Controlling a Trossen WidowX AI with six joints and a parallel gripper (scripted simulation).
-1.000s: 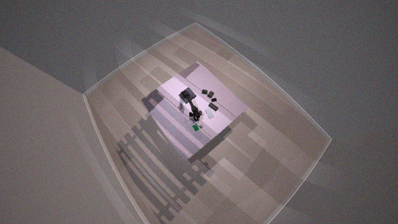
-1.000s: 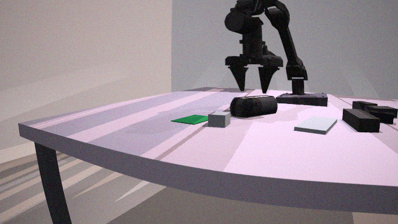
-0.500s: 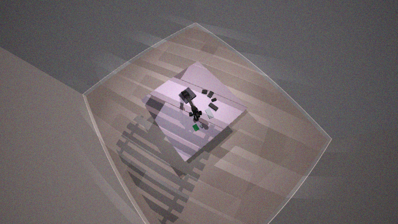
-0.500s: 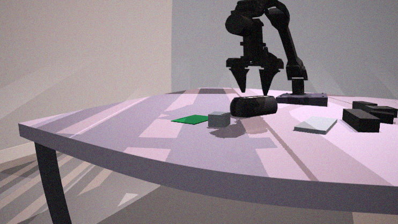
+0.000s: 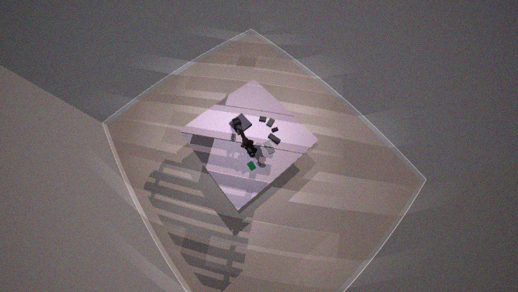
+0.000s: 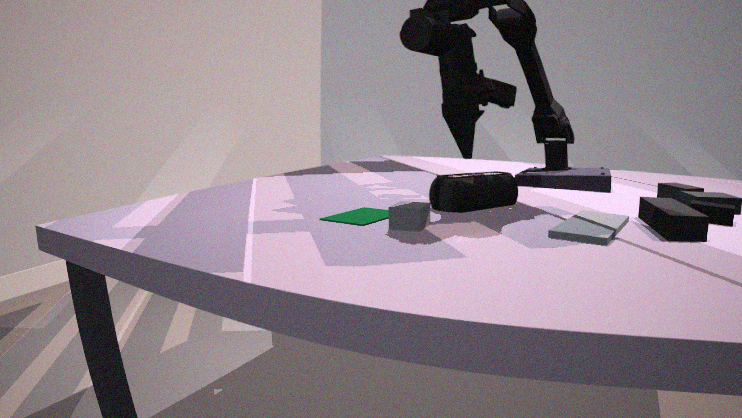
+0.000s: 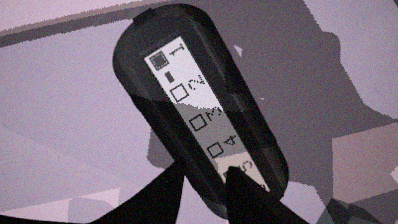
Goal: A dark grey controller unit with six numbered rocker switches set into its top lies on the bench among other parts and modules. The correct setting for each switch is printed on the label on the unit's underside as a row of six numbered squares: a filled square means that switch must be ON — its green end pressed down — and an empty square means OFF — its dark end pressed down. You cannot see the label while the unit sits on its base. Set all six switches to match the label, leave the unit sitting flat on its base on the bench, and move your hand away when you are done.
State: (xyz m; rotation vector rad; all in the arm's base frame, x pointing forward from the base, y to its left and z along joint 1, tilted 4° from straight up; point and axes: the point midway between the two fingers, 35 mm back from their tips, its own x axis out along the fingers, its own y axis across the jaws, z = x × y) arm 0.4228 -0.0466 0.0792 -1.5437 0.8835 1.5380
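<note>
The grey cube is 180 mm ahead of my gripper tip and 60 mm below it. Also, from my gripper tip: flat green plate (160 mm ahead, 80 mm to the right, 70 mm below); then light grey slab (70 mm ahead, 220 mm to the left, 70 mm below).
</note>
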